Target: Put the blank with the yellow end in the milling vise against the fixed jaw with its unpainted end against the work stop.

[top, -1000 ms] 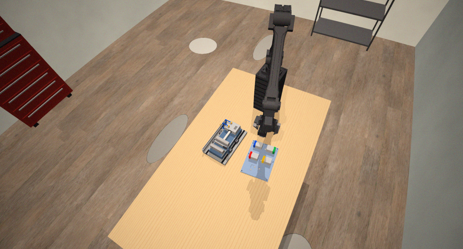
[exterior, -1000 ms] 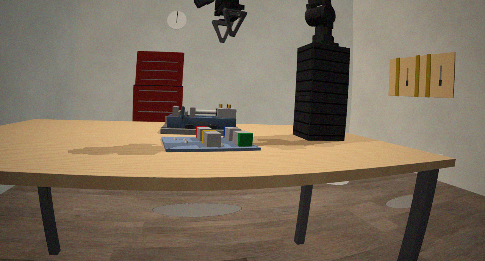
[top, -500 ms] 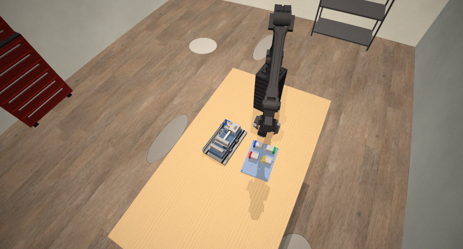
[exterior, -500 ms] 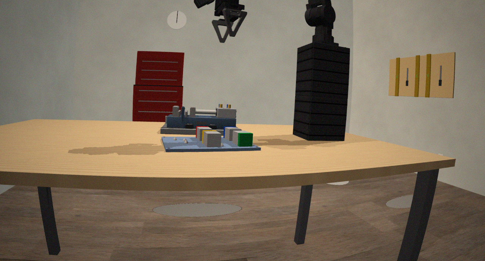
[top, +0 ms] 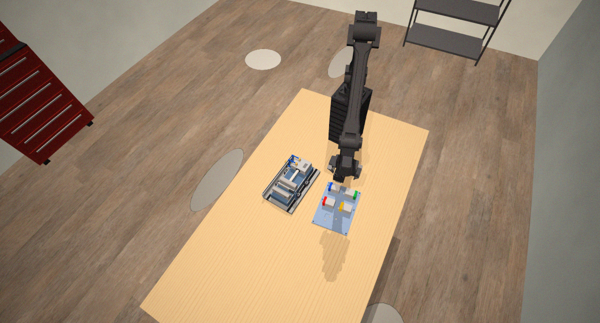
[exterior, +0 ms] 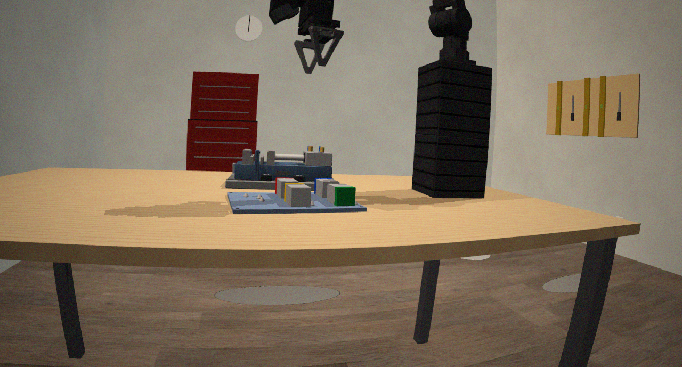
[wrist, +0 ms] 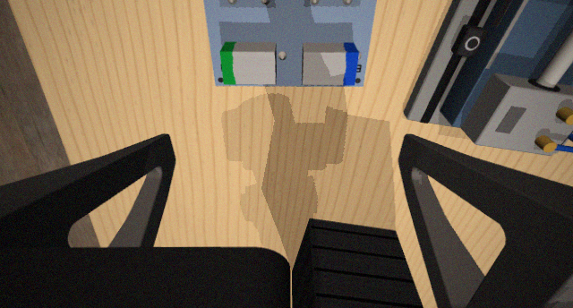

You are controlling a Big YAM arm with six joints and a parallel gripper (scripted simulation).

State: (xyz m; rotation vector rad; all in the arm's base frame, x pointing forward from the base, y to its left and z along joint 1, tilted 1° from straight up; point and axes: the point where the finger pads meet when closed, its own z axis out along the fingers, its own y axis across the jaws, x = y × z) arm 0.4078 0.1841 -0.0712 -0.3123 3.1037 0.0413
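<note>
The yellow-ended blank is 26 cm below my hand, 5 cm to the left of it and 3 cm ahead of it. Also, from my hand: blue-ended blank: 26 cm below, 6 cm to the right, 4 cm behind; then red-ended blank: 26 cm below, 4 cm to the right, 4 cm ahead; then green-ended blank: 26 cm below, 6 cm behind, 3 cm to the left.
</note>
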